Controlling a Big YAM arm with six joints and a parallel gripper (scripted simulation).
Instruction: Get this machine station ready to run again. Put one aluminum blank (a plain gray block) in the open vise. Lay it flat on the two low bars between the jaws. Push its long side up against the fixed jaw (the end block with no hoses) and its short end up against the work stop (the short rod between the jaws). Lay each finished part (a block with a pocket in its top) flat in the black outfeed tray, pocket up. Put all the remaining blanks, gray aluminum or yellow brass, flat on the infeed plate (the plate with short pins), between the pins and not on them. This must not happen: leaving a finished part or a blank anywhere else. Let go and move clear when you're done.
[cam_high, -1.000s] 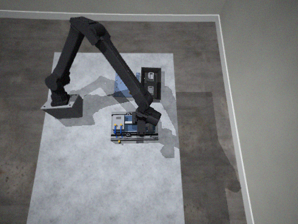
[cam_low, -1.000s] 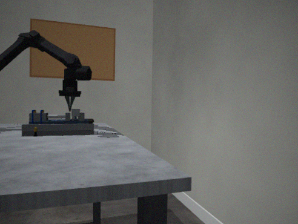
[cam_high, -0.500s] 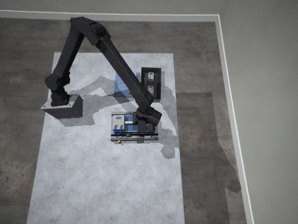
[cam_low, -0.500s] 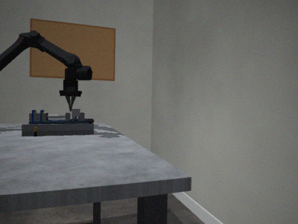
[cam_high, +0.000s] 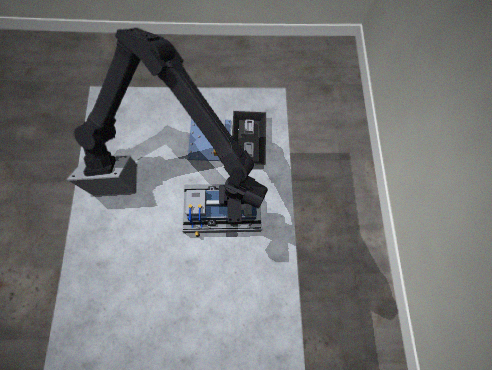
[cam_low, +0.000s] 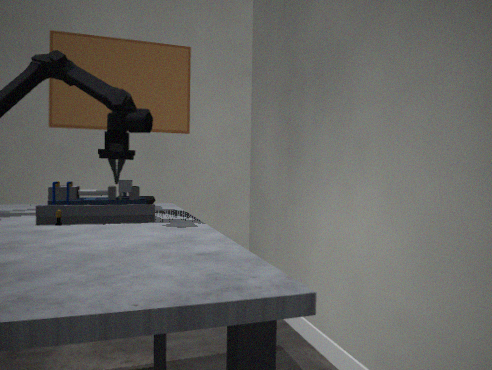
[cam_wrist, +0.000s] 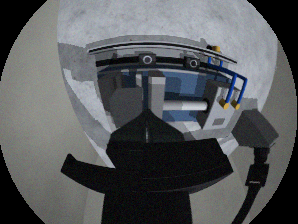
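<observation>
Right now the gray block is 20 mm ahead of my hand and 10 mm below it. From my hand the other things lie so: yellow brass blank (260 mm to the left, 90 mm below, 20 mm behind); vise (70 mm below, 40 mm behind, 10 mm to the left); blue infeed plate (310 mm to the left, 110 mm below, 50 mm behind).
</observation>
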